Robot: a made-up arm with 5 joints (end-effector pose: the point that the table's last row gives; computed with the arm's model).
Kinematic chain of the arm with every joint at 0, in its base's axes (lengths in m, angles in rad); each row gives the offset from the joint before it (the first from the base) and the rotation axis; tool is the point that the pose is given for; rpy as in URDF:
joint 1: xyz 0.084 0 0.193 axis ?
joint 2: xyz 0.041 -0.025 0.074 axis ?
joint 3: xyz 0.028 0 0.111 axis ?
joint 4: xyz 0.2 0 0.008 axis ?
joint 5: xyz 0.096 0.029 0 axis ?
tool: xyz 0 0 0 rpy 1.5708 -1.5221 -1.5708
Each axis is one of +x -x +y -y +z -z.
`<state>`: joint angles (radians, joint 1 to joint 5).
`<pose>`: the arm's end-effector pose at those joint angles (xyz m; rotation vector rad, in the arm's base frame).
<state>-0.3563 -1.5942 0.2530 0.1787 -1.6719</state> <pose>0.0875 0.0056 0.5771 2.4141 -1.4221 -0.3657</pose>
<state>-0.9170 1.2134 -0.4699 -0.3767 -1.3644</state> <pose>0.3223 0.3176 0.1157 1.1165 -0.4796 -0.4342</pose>
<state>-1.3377 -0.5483 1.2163 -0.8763 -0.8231</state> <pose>0.1408 0.2567 0.2786 1.6004 -0.8050 0.3353</pose>
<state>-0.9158 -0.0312 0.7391 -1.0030 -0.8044</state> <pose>0.2724 0.2519 0.2828 1.4436 -1.1826 0.0434</pose>
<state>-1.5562 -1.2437 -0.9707 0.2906 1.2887</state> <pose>0.0769 -0.2146 0.5744 -0.4778 2.9969 0.5332</pose>
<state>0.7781 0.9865 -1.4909 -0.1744 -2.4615</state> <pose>0.3681 -0.2744 0.4688 -2.1167 1.8001 1.3250</pose>
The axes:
joint 1: -z
joint 2: +y
joint 3: +y
joint 4: +y
joint 5: -x

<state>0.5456 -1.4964 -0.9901 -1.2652 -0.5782</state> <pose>-0.1787 0.1642 0.3637 -0.0412 1.0133 -1.0768</pose>
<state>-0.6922 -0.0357 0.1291 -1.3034 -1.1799</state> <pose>0.3115 0.1938 0.4581 2.2866 -1.5995 -0.1349</pose>
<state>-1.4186 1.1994 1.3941 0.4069 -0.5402</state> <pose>0.0638 -0.1051 0.1566 -1.2358 0.7870 0.6804</pose>
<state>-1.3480 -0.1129 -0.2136 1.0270 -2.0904</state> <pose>0.1500 0.3096 0.3903 0.8789 0.1534 -0.7395</pose>
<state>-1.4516 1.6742 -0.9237 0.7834 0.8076</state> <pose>0.1162 0.3021 0.0012 0.0155 -0.0429 2.2102</pose>
